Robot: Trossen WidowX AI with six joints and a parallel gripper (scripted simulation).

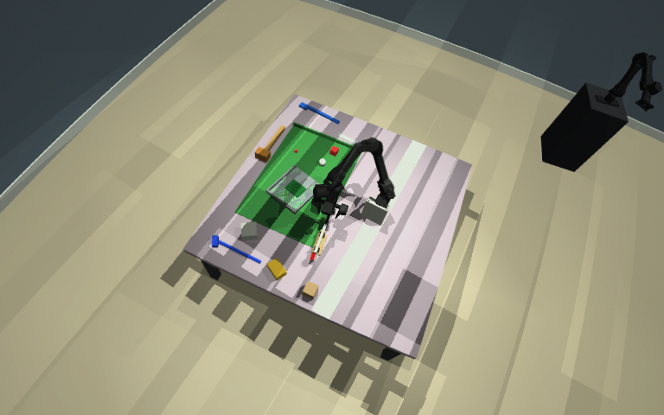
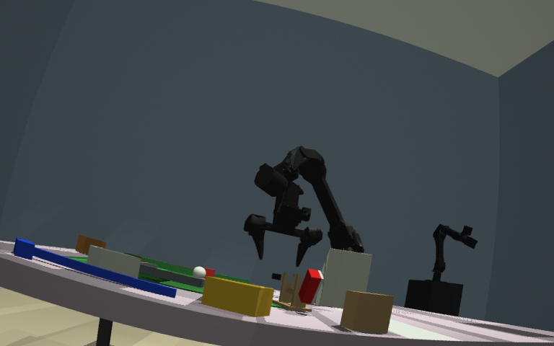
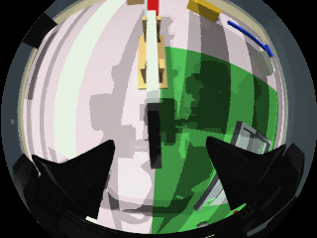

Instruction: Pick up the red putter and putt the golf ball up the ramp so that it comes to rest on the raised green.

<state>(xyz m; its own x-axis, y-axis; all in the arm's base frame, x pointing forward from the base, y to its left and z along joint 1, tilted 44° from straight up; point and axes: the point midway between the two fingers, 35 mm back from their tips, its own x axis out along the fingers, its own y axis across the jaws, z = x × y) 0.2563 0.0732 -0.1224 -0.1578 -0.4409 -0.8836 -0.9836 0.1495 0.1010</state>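
Now: the red putter 11 cm to the left of my gripper tip, 4 cm below it and 1 cm behind it. Round my gripper tip: green mat: 24 cm to the right, 21 cm ahead, 10 cm below; then white golf ball: 38 cm to the right, 14 cm ahead, 7 cm below; then wooden stand: 13 cm to the left, 6 cm below.
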